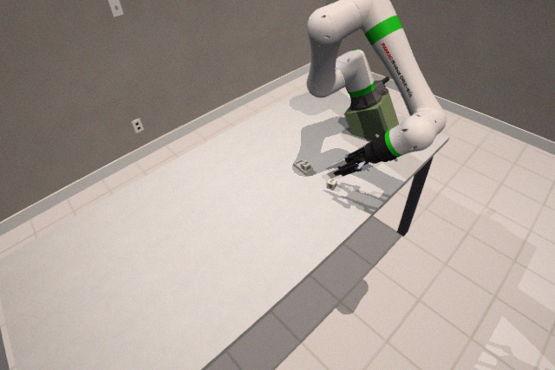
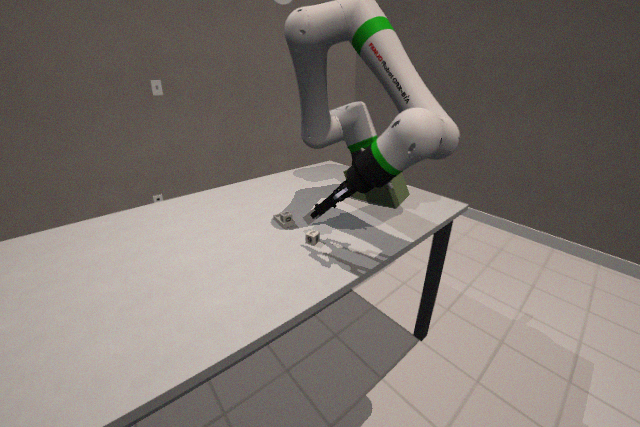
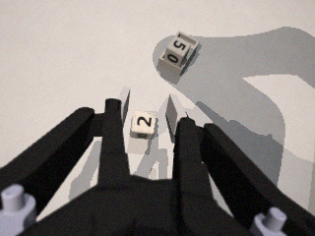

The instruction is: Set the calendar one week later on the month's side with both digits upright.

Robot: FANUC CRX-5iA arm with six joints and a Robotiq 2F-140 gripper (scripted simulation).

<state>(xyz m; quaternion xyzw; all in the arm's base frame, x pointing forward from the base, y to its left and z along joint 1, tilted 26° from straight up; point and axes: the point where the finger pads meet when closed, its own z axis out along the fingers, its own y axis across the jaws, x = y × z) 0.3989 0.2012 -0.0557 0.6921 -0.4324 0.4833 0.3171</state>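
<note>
My hand is 10 mm short of the white calendar cube, 20 mm to the left of it and 90 mm above it.
</note>
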